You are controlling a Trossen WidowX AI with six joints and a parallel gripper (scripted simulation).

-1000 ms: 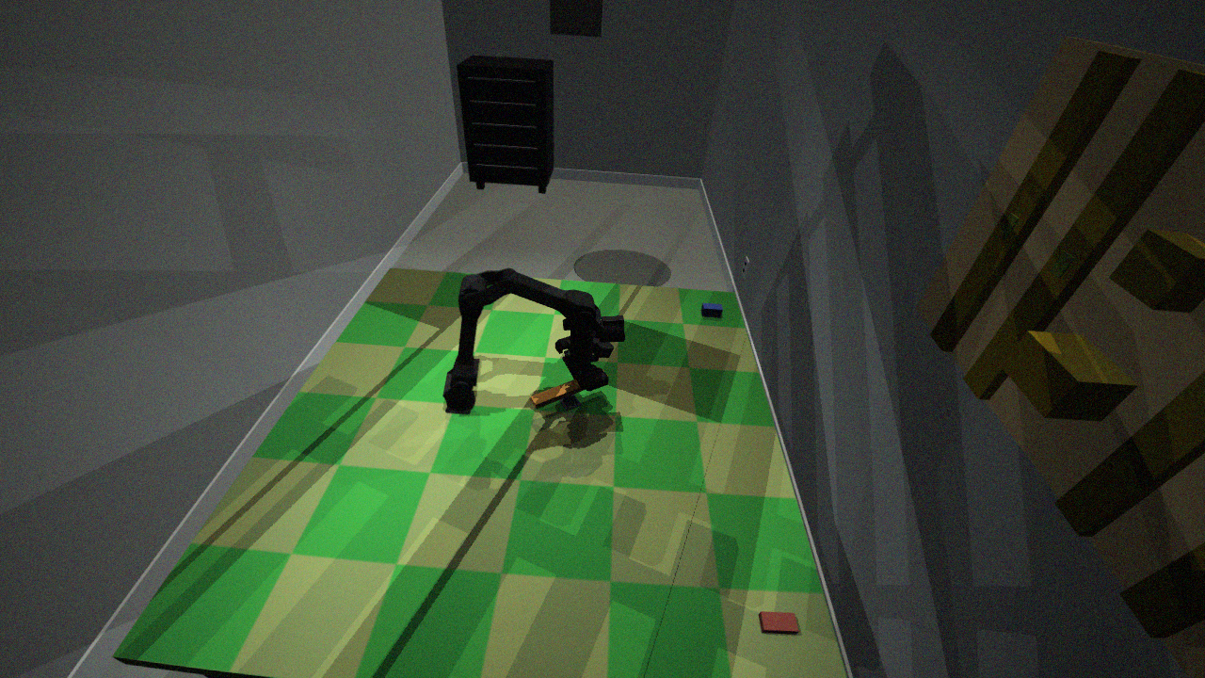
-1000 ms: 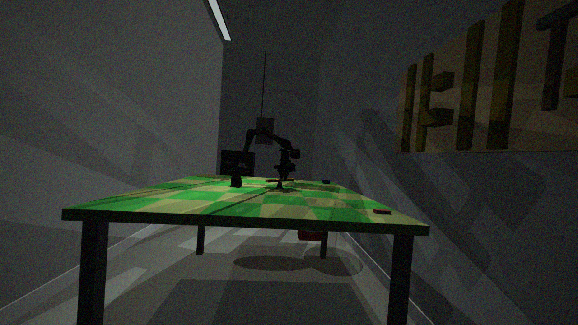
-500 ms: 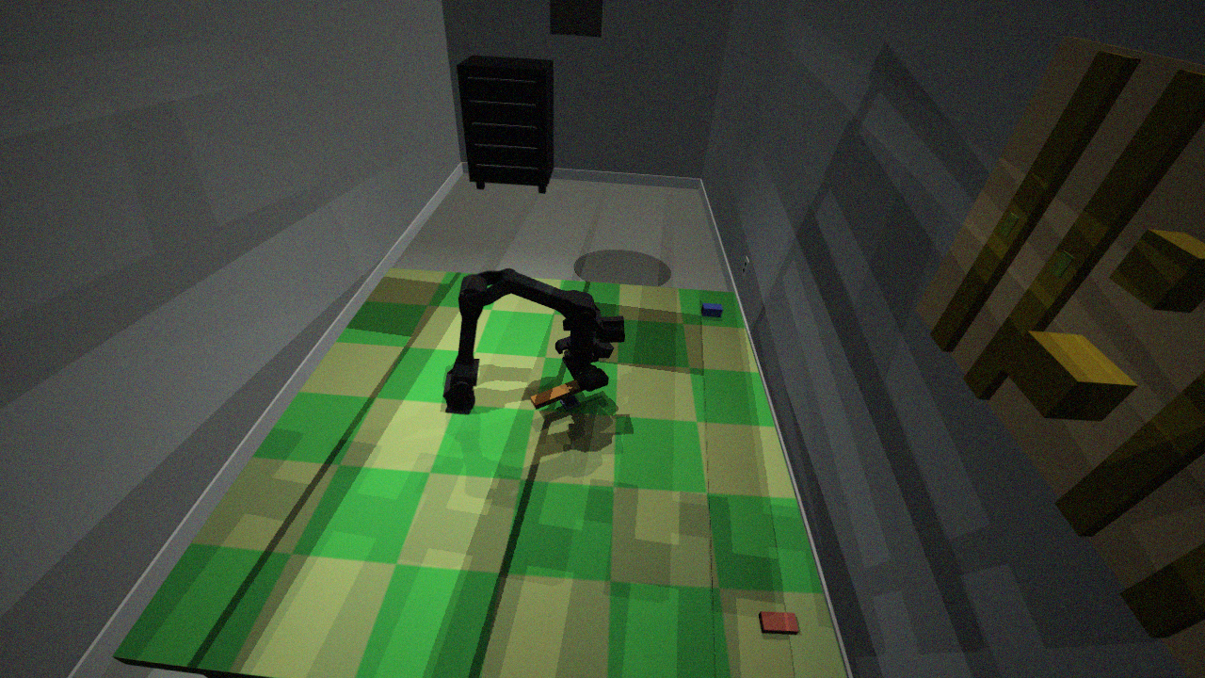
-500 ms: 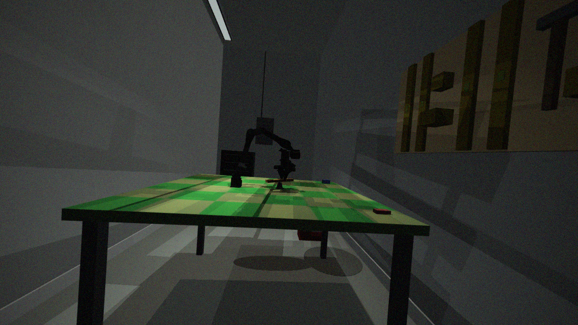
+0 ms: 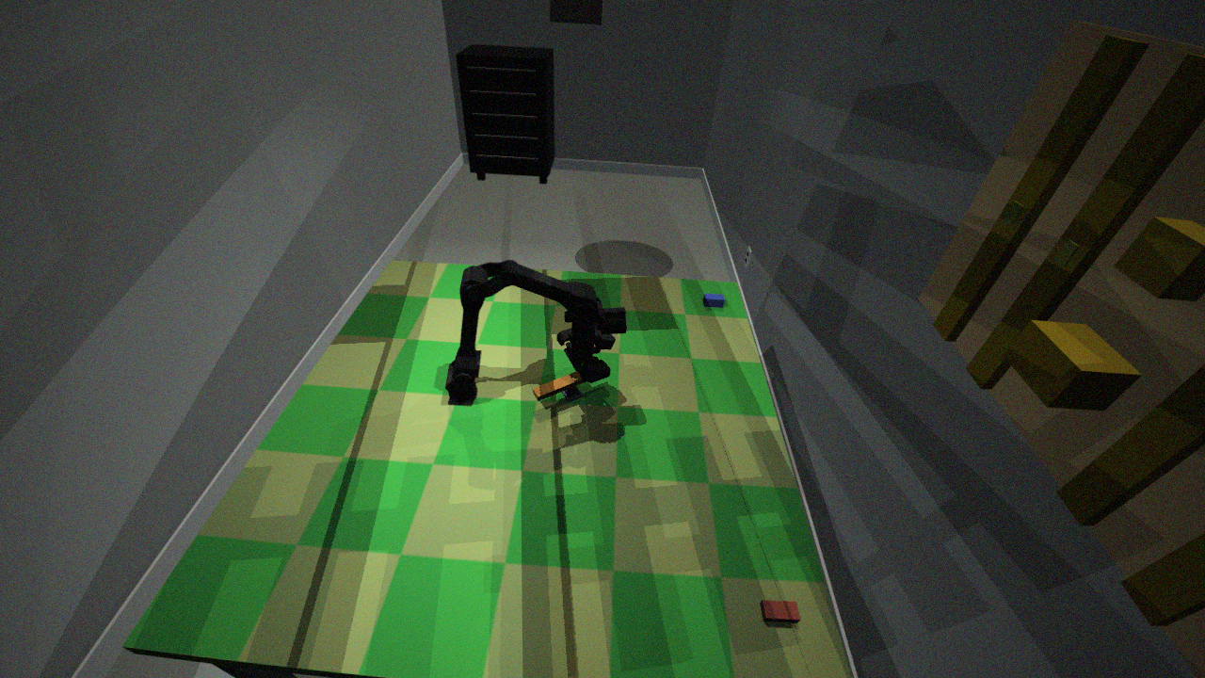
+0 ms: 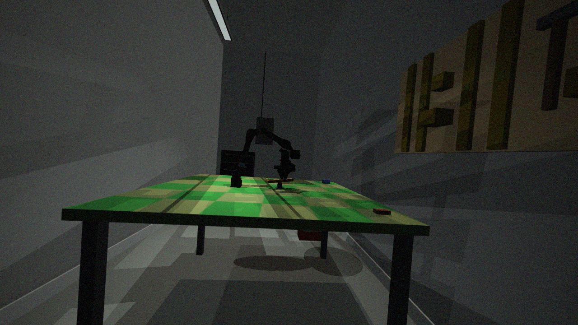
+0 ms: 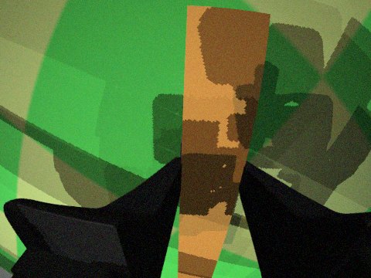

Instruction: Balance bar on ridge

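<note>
Now: the orange bar 20 mm behind my gripper tip and 20 mm to the right of it. Round my gripper tip: flat red block 420 mm ahead, 550 mm to the right, 50 mm below; small blue block 420 mm ahead, 450 mm to the left, 40 mm below.
</note>
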